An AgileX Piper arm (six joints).
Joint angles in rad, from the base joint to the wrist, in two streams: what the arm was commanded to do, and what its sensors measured. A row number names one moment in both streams.
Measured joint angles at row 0:
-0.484 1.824 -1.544 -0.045 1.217 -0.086
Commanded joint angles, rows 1 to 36:
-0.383 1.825 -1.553 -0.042 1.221 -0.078
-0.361 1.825 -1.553 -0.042 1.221 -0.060
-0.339 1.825 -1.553 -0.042 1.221 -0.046
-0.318 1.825 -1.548 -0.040 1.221 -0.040
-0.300 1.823 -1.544 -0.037 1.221 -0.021
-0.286 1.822 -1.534 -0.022 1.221 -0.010
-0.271 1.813 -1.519 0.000 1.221 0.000
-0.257 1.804 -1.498 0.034 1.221 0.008
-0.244 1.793 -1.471 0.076 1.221 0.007
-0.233 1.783 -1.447 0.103 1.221 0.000
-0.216 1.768 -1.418 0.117 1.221 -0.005
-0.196 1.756 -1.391 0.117 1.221 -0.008
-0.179 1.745 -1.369 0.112 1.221 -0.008
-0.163 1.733 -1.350 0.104 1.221 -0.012
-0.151 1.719 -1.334 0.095 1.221 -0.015
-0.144 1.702 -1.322 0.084 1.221 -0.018
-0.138 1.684 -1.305 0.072 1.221 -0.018
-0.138 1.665 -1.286 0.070 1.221 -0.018
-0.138 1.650 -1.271 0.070 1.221 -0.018
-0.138 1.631 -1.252 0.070 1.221 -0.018
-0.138 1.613 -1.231 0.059 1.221 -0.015
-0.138 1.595 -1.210 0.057 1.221 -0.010
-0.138 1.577 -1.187 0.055 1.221 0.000
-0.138 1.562 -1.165 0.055 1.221 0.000
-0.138 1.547 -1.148 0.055 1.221 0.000
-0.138 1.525 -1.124 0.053 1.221 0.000
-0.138 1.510 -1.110 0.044 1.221 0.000
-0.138 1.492 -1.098 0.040 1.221 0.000
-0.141 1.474 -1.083 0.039 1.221 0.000
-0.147 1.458 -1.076 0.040 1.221 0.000
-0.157 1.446 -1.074 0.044 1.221 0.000
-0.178 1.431 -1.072 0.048 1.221 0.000
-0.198 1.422 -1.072 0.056 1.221 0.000
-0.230 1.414 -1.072 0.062 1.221 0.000
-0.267 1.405 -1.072 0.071 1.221 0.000
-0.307 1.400 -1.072 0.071 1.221 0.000
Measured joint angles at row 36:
-0.199 1.435 -1.075 0.063 1.223 0.000
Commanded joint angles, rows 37 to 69:
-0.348 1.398 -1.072 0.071 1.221 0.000
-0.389 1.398 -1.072 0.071 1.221 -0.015
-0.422 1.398 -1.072 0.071 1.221 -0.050
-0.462 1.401 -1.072 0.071 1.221 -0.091
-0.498 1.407 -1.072 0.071 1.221 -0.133
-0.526 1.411 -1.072 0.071 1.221 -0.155
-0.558 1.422 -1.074 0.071 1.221 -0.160
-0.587 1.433 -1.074 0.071 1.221 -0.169
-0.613 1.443 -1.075 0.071 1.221 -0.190
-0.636 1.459 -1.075 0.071 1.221 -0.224
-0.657 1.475 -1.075 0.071 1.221 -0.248
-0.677 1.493 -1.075 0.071 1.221 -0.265
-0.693 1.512 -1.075 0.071 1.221 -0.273
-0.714 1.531 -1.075 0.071 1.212 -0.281
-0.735 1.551 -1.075 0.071 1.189 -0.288
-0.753 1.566 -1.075 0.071 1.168 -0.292
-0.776 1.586 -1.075 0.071 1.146 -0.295
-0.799 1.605 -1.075 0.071 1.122 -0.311
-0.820 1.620 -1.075 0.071 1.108 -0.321
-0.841 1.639 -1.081 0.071 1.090 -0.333
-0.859 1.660 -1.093 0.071 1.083 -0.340
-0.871 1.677 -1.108 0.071 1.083 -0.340
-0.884 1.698 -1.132 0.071 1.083 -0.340
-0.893 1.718 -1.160 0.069 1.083 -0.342
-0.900 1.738 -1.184 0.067 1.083 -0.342
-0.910 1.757 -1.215 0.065 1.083 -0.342
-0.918 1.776 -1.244 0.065 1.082 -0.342
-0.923 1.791 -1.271 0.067 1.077 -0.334
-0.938 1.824 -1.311 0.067 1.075 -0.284
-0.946 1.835 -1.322 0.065 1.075 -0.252
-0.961 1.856 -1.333 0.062 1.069 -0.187
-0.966 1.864 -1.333 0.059 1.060 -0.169
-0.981 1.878 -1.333 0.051 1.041 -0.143
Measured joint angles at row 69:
-0.943 1.841 -1.317 0.068 1.077 -0.238
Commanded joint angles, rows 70 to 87:
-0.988 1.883 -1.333 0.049 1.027 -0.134
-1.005 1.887 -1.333 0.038 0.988 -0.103
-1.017 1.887 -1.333 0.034 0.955 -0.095
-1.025 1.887 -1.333 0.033 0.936 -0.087
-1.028 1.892 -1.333 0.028 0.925 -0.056
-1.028 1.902 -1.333 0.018 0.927 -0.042
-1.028 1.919 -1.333 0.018 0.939 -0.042
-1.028 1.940 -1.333 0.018 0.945 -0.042
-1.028 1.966 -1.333 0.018 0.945 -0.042
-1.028 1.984 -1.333 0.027 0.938 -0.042
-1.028 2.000 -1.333 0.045 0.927 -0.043
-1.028 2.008 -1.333 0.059 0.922 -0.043
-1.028 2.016 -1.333 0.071 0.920 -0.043
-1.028 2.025 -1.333 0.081 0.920 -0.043
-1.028 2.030 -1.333 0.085 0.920 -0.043
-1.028 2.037 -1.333 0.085 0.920 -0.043
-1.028 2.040 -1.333 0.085 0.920 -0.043
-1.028 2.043 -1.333 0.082 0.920 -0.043
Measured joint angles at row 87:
-1.024 2.027 -1.328 0.072 0.931 -0.045
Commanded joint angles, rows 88 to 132:
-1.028 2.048 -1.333 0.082 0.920 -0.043
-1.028 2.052 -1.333 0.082 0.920 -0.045
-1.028 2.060 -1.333 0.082 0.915 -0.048
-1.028 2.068 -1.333 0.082 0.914 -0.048
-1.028 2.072 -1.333 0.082 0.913 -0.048
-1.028 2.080 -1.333 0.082 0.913 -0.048
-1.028 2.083 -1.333 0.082 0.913 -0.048
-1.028 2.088 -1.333 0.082 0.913 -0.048
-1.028 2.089 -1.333 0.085 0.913 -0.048
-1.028 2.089 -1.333 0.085 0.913 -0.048
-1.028 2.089 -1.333 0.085 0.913 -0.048
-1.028 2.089 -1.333 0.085 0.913 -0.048
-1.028 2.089 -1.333 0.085 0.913 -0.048
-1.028 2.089 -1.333 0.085 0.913 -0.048
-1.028 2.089 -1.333 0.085 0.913 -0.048
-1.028 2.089 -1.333 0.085 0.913 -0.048
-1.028 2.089 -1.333 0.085 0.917 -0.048
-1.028 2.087 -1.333 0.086 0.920 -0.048
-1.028 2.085 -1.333 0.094 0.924 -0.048
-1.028 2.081 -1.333 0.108 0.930 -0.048
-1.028 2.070 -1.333 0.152 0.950 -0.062
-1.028 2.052 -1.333 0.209 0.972 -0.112
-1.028 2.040 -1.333 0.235 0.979 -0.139
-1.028 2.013 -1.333 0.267 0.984 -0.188
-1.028 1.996 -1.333 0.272 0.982 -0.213
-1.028 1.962 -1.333 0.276 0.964 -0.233
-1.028 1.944 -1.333 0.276 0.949 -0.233
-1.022 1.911 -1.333 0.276 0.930 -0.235
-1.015 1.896 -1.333 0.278 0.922 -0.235
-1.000 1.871 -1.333 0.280 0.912 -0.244
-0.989 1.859 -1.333 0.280 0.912 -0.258
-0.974 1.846 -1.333 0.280 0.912 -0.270
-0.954 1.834 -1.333 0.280 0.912 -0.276
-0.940 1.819 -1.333 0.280 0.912 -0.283
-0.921 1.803 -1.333 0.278 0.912 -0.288
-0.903 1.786 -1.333 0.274 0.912 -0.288
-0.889 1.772 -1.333 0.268 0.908 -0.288
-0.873 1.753 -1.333 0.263 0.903 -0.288
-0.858 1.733 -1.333 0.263 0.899 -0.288
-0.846 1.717 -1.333 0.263 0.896 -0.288
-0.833 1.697 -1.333 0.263 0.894 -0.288
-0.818 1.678 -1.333 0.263 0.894 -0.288
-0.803 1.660 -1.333 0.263 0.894 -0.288
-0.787 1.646 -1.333 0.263 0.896 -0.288
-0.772 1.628 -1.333 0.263 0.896 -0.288
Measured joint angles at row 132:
-0.822 1.699 -1.328 0.268 0.905 -0.274
